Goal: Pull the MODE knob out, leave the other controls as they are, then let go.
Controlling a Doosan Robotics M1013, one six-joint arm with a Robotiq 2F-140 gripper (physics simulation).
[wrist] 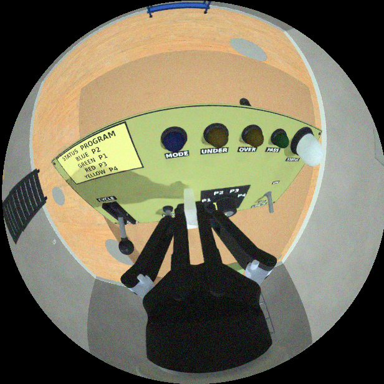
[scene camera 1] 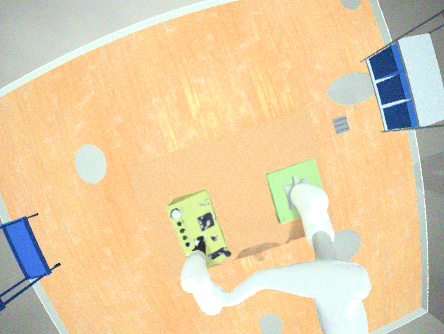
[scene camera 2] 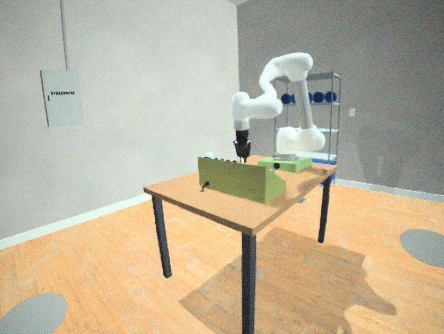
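Pixels of known places: gripper, fingertip midpoint: [scene camera 1: 203, 235]; arm's base at its link origin: [scene camera 1: 298, 193] [scene camera 2: 286, 159].
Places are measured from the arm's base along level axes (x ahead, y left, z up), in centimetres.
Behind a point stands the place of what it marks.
Observation:
The green control panel [scene camera 1: 191, 205] {x 68.3, y -18.2, z 6.5 cm} [scene camera 2: 232, 179] {x 81.8, y 4.7, z 3.6 cm} [wrist: 200, 172] stands on the table. The small dark pull knob [wrist: 168, 211] is near its lower edge, between the CYCLE lever [wrist: 126, 245] and the black P1–P4 selector [wrist: 228, 206]; its lower part and label are hidden behind a finger. A blue lamp [wrist: 174, 141], also marked MODE, is in the upper row. My gripper [scene camera 1: 200, 244] [scene camera 2: 243, 160] {x 67.8, y 2.6, z 6.9 cm} [wrist: 188, 195] is shut and empty, pointing down over the panel. In the wrist view its fingertips are just right of the knob; whether they touch it is unclear.
UNDER [wrist: 216, 136], OVER [wrist: 254, 136] and PASS [wrist: 280, 138] lamps and a white STATUS dome [wrist: 309, 149] line the panel's upper side. A toggle [wrist: 270, 202] stands at lower right. The arm's green base plate [scene camera 1: 280, 197] {x 12.5, y -2.0, z 0.2 cm} is on the same table.

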